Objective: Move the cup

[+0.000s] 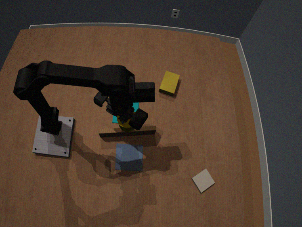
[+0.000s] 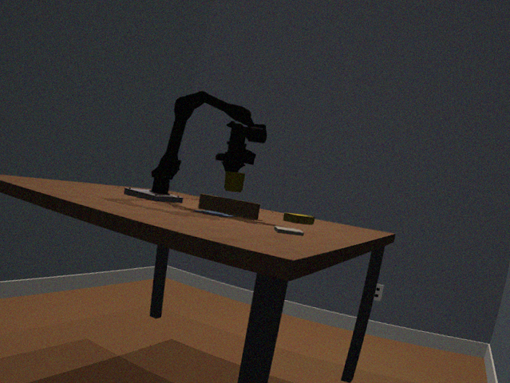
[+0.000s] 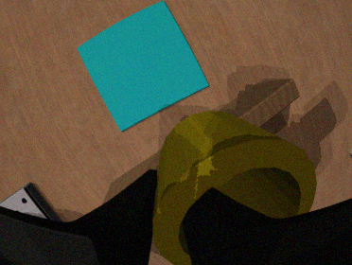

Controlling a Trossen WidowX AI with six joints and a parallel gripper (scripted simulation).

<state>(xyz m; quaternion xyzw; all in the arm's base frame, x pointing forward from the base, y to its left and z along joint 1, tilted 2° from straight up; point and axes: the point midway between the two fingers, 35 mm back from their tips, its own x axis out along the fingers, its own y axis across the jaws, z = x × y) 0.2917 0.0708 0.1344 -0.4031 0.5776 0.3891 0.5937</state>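
The teal pad lies 70 mm to the left of my gripper tip and 120 mm below it. Round my gripper tip: yellow cup: 20 mm ahead, 10 mm to the right; then blue pad: 50 mm ahead, 120 mm to the right, 120 mm below; then low wall: 30 mm ahead, 20 mm to the right, 100 mm below.
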